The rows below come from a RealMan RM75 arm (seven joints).
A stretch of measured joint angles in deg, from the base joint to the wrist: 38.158 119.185 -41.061 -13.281 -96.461 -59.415 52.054; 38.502 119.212 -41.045 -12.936 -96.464 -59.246 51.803; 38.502 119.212 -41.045 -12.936 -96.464 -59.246 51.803; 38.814 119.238 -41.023 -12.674 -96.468 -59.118 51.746; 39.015 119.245 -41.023 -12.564 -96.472 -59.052 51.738; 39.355 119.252 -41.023 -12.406 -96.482 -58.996 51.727; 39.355 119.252 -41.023 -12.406 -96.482 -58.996 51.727; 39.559 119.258 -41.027 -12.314 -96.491 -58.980 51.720; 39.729 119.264 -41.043 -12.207 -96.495 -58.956 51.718; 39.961 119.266 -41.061 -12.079 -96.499 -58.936 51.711; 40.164 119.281 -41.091 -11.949 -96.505 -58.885 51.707; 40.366 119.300 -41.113 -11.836 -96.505 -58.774 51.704; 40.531 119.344 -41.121 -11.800 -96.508 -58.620 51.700; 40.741 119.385 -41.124 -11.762 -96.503 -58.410 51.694; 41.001 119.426 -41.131 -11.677 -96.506 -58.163 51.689; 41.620 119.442 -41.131 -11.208 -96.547 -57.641 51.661; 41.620 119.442 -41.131 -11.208 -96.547 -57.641 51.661; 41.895 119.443 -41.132 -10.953 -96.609 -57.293 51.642; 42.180 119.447 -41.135 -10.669 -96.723 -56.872 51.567; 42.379 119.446 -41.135 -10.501 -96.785 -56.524 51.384; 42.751 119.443 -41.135 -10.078 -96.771 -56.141 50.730
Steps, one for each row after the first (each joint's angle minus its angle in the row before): 0.344 0.027 0.016 0.345 -0.003 0.169 -0.251; 0.000 0.000 0.000 0.000 0.000 0.000 0.000; 0.312 0.026 0.022 0.262 -0.004 0.128 -0.057; 0.201 0.007 0.000 0.110 -0.004 0.066 -0.008; 0.340 0.007 0.000 0.158 -0.010 0.056 -0.011; 0.000 0.000 0.000 0.000 0.000 0.000 0.000; 0.204 0.006 -0.004 0.092 -0.009 0.016 -0.007; 0.170 0.006 -0.016 0.107 -0.004 0.024 -0.002; 0.232 0.002 -0.018 0.128 -0.004 0.020 -0.007; 0.203 0.015 -0.030 0.130 -0.006 0.051 -0.004; 0.202 0.019 -0.022 0.113 0.000 0.111 -0.003; 0.165 0.044 -0.008 0.036 -0.003 0.154 -0.004; 0.210 0.041 -0.003 0.038 0.005 0.210 -0.006; 0.260 0.041 -0.007 0.085 -0.003 0.247 -0.005; 0.619 0.016 0.000 0.469 -0.041 0.522 -0.028; 0.000 0.000 0.000 0.000 0.000 0.000 0.000; 0.275 0.001 -0.001 0.255 -0.062 0.348 -0.019; 0.285 0.004 -0.003 0.284 -0.114 0.421 -0.075; 0.199 -0.001 0.000 0.168 -0.062 0.348 -0.183; 0.372 -0.003 0.000 0.423 0.014 0.383 -0.654
